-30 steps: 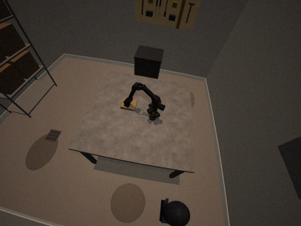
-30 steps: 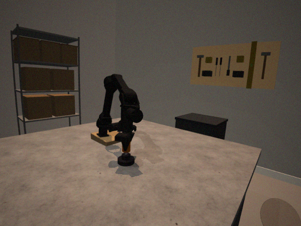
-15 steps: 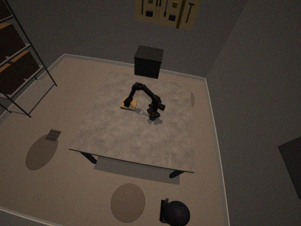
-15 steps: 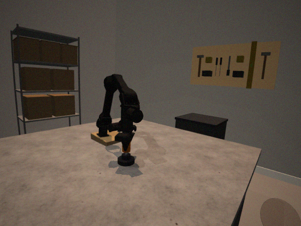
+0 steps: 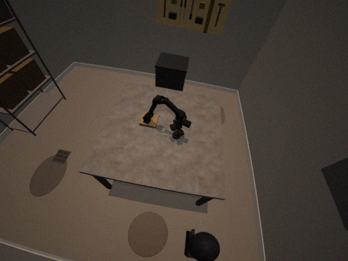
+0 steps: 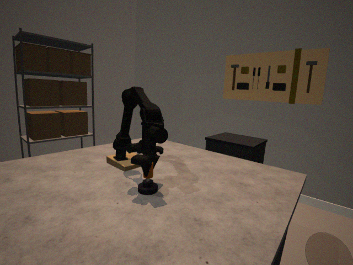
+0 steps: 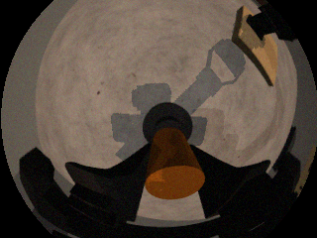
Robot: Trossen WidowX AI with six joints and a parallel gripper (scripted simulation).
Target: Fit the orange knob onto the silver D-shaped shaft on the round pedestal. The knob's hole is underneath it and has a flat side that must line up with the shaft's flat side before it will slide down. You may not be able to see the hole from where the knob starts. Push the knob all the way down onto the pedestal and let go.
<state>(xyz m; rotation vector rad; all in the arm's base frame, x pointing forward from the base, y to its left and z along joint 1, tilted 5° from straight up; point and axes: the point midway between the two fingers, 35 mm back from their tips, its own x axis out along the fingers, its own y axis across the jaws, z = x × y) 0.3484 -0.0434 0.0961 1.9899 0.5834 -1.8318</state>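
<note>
Now: gripper tip 40 mm above the round black pedestal. Also, from my gripper tip: orange knob 30 mm above.
</note>
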